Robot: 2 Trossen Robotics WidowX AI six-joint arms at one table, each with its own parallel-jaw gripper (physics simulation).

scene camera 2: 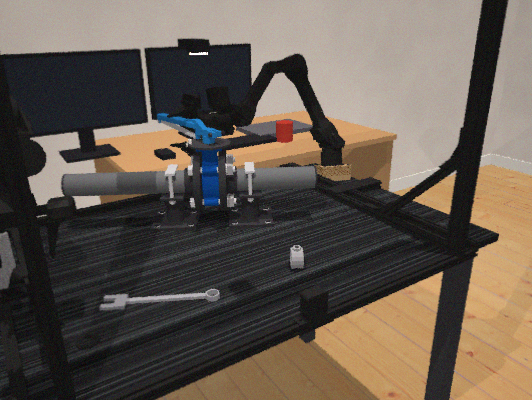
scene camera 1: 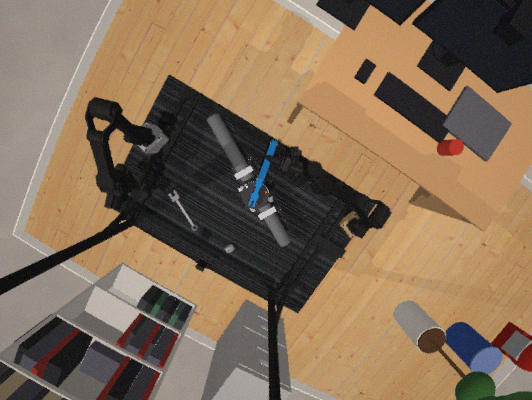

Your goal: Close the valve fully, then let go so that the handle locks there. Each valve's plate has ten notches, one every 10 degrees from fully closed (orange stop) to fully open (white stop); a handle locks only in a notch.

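Seen in the pictures: left gripper, fingertip midpoint: (scene camera 1: 139, 184); right gripper, fingertip midpoint: (scene camera 2: 168, 131) (scene camera 1: 264, 156); left arm's base, origin of the base link: (scene camera 1: 146, 137); right arm's base, origin of the base link: (scene camera 2: 332, 165) (scene camera 1: 353, 225).
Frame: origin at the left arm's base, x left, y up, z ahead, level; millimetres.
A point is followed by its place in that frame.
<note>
The valve's blue handle (scene camera 1: 265, 170) @[x 287, y 153, z 477 mm] (scene camera 2: 197, 123) @[x 211, y 154, z 500 mm] stands at a slant to the grey pipe (scene camera 1: 226, 137) @[x 261, y 31, z 264 mm] (scene camera 2: 90, 184) @[x 233, y 12, z 215 mm], its free end toward the table's far edge. Its dark notched plate (scene camera 1: 246, 194) @[x 162, y 108, z 495 mm] (scene camera 2: 230, 144) @[x 153, y 105, z 570 mm] sits over the blue valve body (scene camera 2: 210, 180) @[x 135, y 20, z 511 mm]. A small orange mark (scene camera 1: 267, 192) @[x 230, y 119, z 547 mm] shows right of the handle's hub; the notch cannot be read. My right gripper (scene camera 1: 274, 161) (scene camera 2: 201, 116) is open and empty, close to the handle's outer part on its right side in scene camera 1; contact is unclear. My left gripper (scene camera 1: 146, 186) @[x -172, y 17, z 124 mm] is open and empty, far left of the valve.
A grey wrench (scene camera 1: 185, 212) @[x -167, y -107, z 352 mm] (scene camera 2: 165, 298) @[x -175, y -106, z 349 mm] and a small light block (scene camera 1: 229, 248) @[x -126, y -66, z 639 mm] (scene camera 2: 297, 257) @[x -152, y -79, z 639 mm] lie on the dark table (scene camera 1: 200, 245) @[x -245, y -114, z 529 mm] (scene camera 2: 250, 340) @[x -342, y -114, z 475 mm]. White clamps (scene camera 1: 267, 213) @[x 157, y 39, z 624 mm] (scene camera 2: 249, 170) @[x 123, y 39, z 613 mm] hold the pipe. Black frame posts (scene camera 2: 462, 125) @[x -180, y 188, z 1005 mm] stand at the table's edges. A desk with monitors is behind.
</note>
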